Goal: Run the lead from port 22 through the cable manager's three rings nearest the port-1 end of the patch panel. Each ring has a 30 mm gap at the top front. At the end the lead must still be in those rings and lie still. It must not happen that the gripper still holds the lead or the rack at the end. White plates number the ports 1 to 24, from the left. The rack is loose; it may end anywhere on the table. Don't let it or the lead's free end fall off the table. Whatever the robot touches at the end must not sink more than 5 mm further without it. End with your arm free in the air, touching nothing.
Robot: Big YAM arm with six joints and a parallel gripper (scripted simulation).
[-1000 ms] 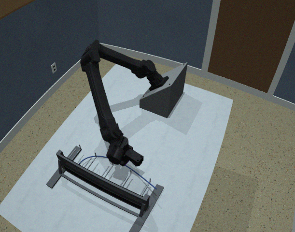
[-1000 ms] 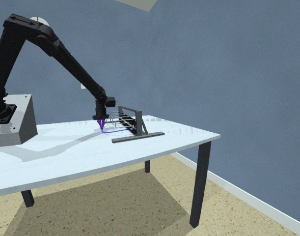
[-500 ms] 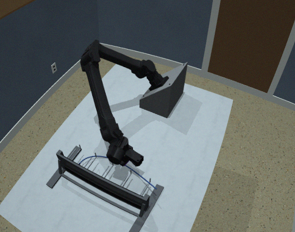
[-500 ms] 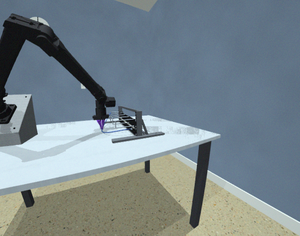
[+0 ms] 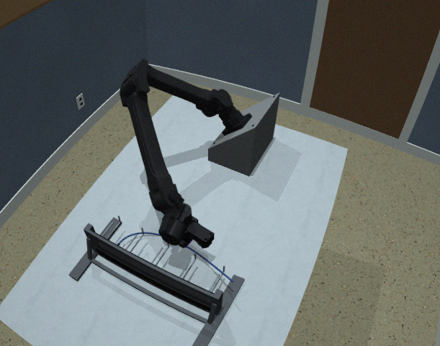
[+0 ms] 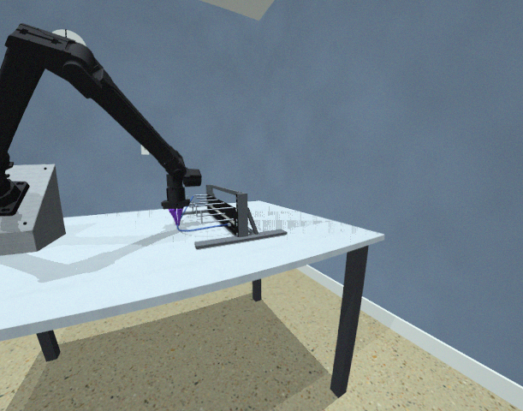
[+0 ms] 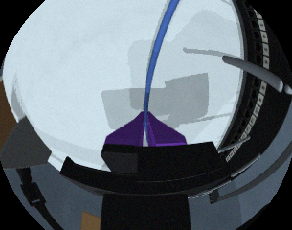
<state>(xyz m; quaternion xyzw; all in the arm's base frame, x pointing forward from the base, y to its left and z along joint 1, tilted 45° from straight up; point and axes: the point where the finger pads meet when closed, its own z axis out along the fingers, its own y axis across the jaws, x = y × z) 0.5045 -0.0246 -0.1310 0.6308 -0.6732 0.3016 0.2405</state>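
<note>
My hand is 180 mm short of the dark rack, 60 mm below it and 10 mm to the left of it.
</note>
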